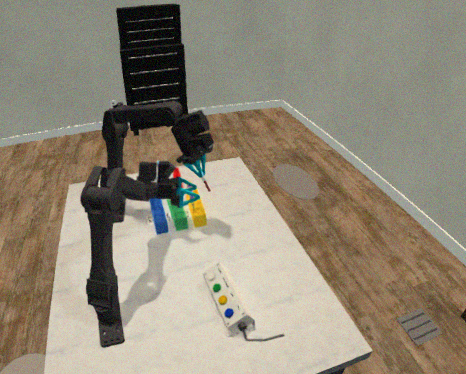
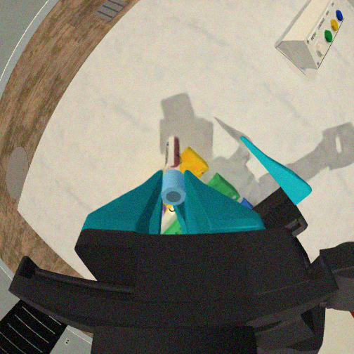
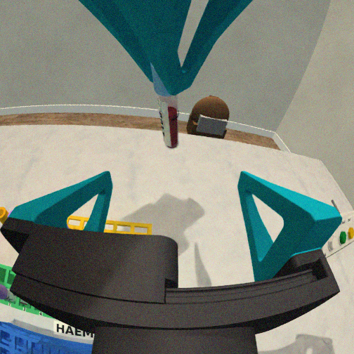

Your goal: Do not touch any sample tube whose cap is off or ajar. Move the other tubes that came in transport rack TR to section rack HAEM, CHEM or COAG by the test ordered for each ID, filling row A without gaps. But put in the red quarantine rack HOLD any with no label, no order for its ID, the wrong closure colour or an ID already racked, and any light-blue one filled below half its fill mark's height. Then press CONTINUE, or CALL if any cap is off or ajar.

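Places are measured from the left arm's base along level axes (x ahead, y left, z up), in centimetres.
Pixels of known places: left gripper, fingertip midpoint: (image 1: 202, 175); right gripper, fingertip midpoint: (image 1: 198, 192); right arm's base, origin of the base link: (image 1: 109, 318).
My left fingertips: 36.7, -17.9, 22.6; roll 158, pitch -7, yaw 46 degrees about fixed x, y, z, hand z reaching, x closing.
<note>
Behind a point stands the place of what it marks, as x, y, z.
My left gripper (image 1: 203, 175) {36.7, -17.9, 22.6} (image 2: 173, 177) (image 3: 169, 83) is shut on a light-blue-capped tube (image 2: 173, 187) (image 3: 170, 122) and holds it above the table, cap up. The tube has a white label and a dark red filling; its ID and fill mark cannot be read. My right gripper (image 1: 198, 192) {34.7, -19.4, 16.8} (image 3: 174, 178) is open and empty, below and beside the held tube. The blue rack (image 1: 160, 221) {19.4, -19.9, 5.8} (image 3: 30, 344), green rack (image 1: 181, 221) {27.4, -19.4, 4.2} (image 2: 223, 186) and yellow rack (image 1: 199, 218) {34.5, -18.8, 4.1} (image 2: 194, 161) (image 3: 127, 228) stand side by side. A HAEM label (image 3: 74, 330) shows between blue and green. Red rack HOLD (image 1: 176, 173) {27.9, 19.7, 2.7} is mostly hidden.
The button box (image 1: 225, 300) {36.7, -61.9, 7.0} (image 2: 304, 40) has white, green, yellow and blue buttons; its cable lies on the table (image 1: 280, 280) {57.0, -52.2, 0.0}. A purple cap (image 3: 4, 292) shows at the green rack, an orange cap (image 3: 3, 215) near the yellow one. Both arms cover parts of the racks.
</note>
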